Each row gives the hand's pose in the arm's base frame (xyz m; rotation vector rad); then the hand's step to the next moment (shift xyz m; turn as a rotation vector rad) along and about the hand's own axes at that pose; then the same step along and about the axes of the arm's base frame.
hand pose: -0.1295 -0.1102 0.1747 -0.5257 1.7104 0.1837
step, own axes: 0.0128 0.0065 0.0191 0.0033 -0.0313 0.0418
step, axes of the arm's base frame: 0.0126 0.0104 -0.0175 0.0506 -0.0115 -0.0069
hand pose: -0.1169 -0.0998 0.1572 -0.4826 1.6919 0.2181
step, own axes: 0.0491 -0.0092 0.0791 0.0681 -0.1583 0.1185
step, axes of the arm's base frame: 0.0693 0.0146 -0.0612 0.1669 -0.1061 -0.0681
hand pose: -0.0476 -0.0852 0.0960 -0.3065 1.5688 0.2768
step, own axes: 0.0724 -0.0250 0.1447 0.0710 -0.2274 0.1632
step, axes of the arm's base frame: 0.1429 0.0275 -0.0750 0.2335 -0.1543 -0.0709
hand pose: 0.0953 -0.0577 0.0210 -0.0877 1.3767 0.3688
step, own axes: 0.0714 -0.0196 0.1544 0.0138 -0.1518 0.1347
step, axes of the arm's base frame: 0.1616 0.0386 -0.0413 0.1752 -0.1028 -0.0097
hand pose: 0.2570 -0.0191 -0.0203 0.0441 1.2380 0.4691
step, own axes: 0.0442 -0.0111 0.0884 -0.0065 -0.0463 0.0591
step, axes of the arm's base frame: 0.0953 0.0255 -0.0129 0.0673 -0.0314 0.0128
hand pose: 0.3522 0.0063 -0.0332 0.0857 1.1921 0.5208
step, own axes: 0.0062 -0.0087 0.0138 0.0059 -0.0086 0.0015
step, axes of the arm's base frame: 0.0171 -0.0022 -0.0030 0.0059 -0.0047 -0.0074
